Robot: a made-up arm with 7 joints.
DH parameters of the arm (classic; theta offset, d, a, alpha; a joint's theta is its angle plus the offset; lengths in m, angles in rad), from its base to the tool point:
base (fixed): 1.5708 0.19 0 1.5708
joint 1: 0 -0.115 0.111 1.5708
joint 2: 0 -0.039 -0.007 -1.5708
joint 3: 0 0.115 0.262 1.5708
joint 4: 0 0.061 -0.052 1.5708
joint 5: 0 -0.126 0.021 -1.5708
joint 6: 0 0.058 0.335 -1.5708
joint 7: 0 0.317 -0.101 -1.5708
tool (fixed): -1.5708 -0.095 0 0
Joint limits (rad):
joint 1: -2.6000..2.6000
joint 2: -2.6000..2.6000
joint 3: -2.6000..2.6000
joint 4: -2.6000..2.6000
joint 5: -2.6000..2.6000
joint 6: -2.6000..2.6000
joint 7: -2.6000..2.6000
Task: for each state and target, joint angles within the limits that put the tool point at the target. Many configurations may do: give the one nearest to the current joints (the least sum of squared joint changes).
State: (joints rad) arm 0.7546 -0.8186 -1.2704 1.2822 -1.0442 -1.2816 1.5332
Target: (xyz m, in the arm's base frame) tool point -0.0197 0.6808 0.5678
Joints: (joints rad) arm 0.9042 -0.6965 -1.0885 1.2447 -0.8327 -1.0818 1.5969
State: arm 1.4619 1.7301 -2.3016 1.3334 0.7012 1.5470 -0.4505
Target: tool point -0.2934 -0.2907 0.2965
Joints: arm 1.4310 1.8490 -1.6556 1.0317 0.0936 1.2731 -0.1779
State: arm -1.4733 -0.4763 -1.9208 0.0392 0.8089 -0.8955 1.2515
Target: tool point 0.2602 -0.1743 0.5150
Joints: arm -1.3790 -0.6952 -1.7937 -0.0426 1.0251 -1.2259 1.1343
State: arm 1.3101 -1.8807 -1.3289 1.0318 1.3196 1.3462 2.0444
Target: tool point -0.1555 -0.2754 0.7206
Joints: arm 1.2089 -1.8623 -1.2956 1.0257 1.3123 1.3159 2.0408
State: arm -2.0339 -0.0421 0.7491 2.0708 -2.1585 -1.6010 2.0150
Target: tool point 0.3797 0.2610 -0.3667
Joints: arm -1.9621 0.3126 0.5835 2.3008 -2.1077 -1.9778 2.0860
